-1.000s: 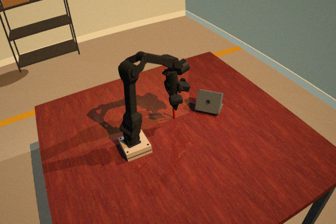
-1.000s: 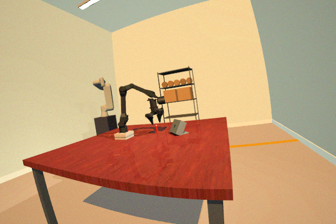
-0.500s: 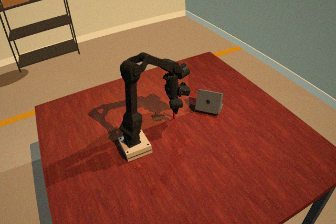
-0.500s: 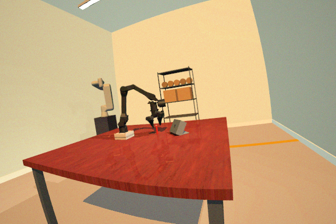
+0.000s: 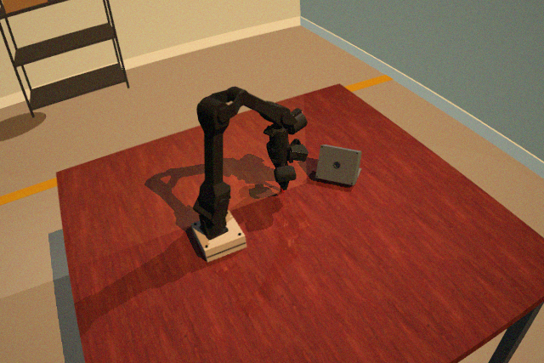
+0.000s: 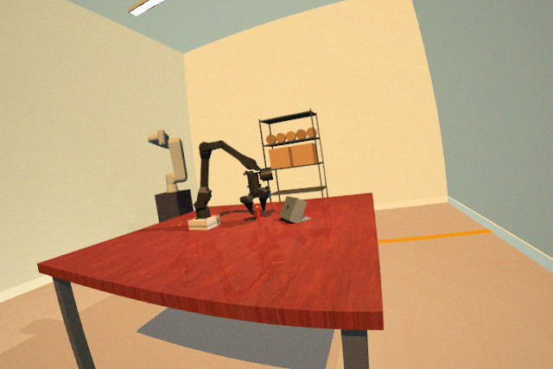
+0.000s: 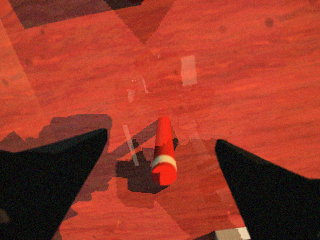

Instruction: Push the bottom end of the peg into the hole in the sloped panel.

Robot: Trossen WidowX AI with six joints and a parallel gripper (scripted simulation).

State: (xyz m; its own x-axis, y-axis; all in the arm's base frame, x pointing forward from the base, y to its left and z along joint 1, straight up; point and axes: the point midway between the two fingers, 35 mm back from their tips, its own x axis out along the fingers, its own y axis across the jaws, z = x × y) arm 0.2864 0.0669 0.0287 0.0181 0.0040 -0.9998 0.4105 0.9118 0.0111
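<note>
Right now my gripper tip is 20 mm below the round red peg. Also, from my gripper tip: panel: 190 mm ahead, 60 mm to the right, 10 mm above.
</note>
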